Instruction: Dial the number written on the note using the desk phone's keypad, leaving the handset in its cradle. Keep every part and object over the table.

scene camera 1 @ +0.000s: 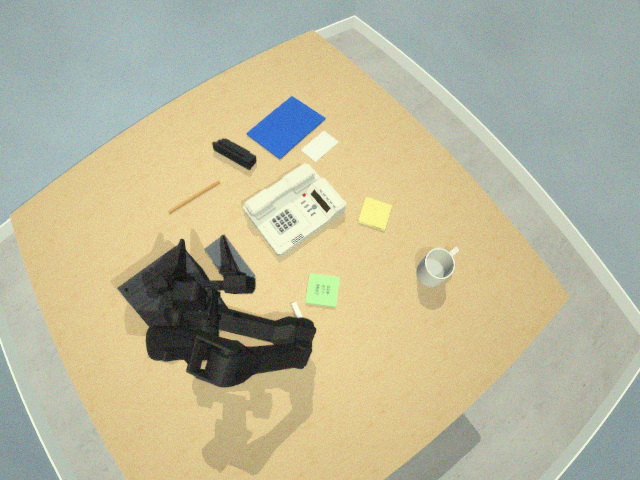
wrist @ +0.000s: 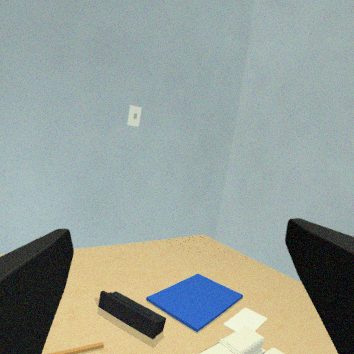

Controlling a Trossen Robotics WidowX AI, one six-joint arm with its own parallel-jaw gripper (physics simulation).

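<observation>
The white desk phone stands near the middle of the table, its handset in the cradle and its dark keypad facing up; part of the phone shows at the bottom edge of the wrist view. A green note with small dark writing, too small to read surely, lies below the phone in the scene view. A yellow pad lies to the phone's right, with no writing visible. My gripper is open and empty, raised to the left of the phone, apart from it.
A black stapler-like object, a blue folder, a white card and a pencil lie around the phone. A mug stands right. A dark flat pad lies partly under the gripper; a white stick lies by the arm.
</observation>
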